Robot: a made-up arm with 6 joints. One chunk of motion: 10 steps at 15 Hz.
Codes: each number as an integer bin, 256 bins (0 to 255) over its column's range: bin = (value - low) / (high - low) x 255, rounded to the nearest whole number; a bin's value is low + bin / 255 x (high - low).
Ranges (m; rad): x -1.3..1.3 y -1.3..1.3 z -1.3..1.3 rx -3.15..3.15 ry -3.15..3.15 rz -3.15..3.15
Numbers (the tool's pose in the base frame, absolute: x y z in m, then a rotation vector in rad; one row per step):
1: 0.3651 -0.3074 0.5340 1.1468 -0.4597 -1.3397
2: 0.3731 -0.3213 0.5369 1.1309 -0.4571 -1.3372
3: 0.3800 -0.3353 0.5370 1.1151 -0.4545 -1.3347
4: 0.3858 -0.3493 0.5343 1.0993 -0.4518 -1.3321
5: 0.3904 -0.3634 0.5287 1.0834 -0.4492 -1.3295
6: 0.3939 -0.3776 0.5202 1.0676 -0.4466 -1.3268
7: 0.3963 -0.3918 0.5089 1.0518 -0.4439 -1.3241
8: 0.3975 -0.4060 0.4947 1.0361 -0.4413 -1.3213
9: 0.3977 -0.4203 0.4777 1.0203 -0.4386 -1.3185
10: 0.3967 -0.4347 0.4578 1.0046 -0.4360 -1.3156
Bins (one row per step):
1: 163 97 180 174 109 73
2: 164 96 180 173 109 73
3: 165 95 180 173 109 73
4: 165 93 180 172 109 74
5: 166 92 179 171 109 74
6: 166 90 179 171 109 74
7: 166 89 177 170 110 74
8: 166 88 176 169 110 74
9: 167 86 174 169 110 74
10: 166 85 172 168 110 74

